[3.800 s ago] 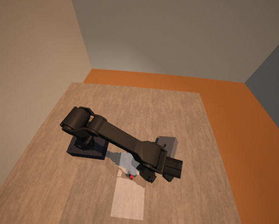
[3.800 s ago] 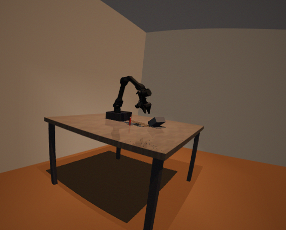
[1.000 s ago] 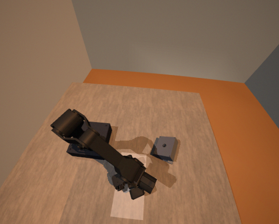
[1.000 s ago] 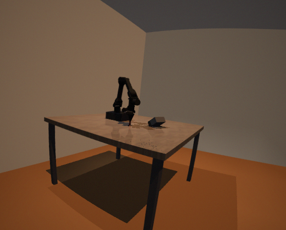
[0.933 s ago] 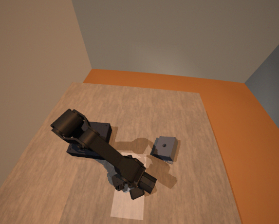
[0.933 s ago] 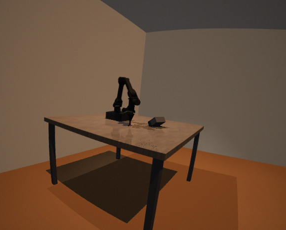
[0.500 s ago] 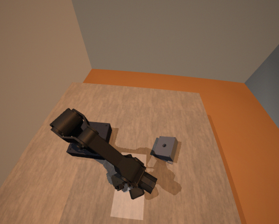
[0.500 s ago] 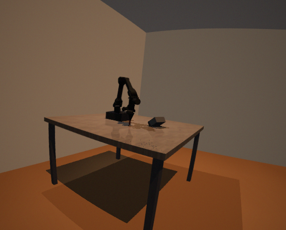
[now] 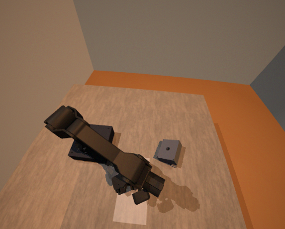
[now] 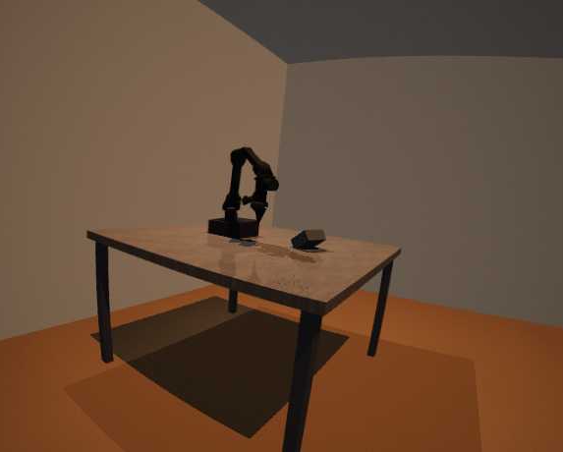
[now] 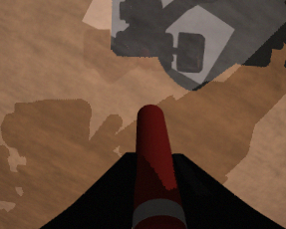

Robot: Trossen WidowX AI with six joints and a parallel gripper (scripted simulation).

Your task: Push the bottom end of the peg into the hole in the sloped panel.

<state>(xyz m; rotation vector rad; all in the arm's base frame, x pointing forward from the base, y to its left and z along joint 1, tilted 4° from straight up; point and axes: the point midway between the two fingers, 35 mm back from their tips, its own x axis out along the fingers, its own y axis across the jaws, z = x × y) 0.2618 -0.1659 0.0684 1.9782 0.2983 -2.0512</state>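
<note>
My gripper tip is 21 cm short of the grey sloped panel, 16 cm to the right of it and 7 cm above it. The rest, counted from my gripper tip: round peg: 2 cm above.
</note>
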